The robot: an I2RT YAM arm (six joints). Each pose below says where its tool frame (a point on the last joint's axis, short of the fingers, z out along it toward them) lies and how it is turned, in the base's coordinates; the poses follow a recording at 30 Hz.
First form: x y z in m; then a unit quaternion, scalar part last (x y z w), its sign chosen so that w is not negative.
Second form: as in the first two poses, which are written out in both.
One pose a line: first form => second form
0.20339 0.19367 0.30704 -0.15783 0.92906 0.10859 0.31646 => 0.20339 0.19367 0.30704 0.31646 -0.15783 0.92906 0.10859
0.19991 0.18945 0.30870 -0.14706 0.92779 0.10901 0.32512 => 0.19991 0.18945 0.30870 0.32512 -0.14706 0.92779 0.10901
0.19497 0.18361 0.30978 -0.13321 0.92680 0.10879 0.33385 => 0.19497 0.18361 0.30978 0.33385 -0.13321 0.92680 0.10879
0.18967 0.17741 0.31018 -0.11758 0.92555 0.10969 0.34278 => 0.18967 0.17741 0.31018 0.34278 -0.11758 0.92555 0.10969
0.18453 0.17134 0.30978 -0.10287 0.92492 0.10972 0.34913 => 0.18453 0.17134 0.30978 0.34913 -0.10287 0.92492 0.10972
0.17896 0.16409 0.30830 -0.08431 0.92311 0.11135 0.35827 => 0.17896 0.16409 0.30830 0.35827 -0.08431 0.92311 0.11135
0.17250 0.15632 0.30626 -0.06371 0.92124 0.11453 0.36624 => 0.17250 0.15632 0.30626 0.36624 -0.06371 0.92124 0.11453
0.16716 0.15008 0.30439 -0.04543 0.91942 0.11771 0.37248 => 0.16716 0.15008 0.30439 0.37248 -0.04543 0.91942 0.11771
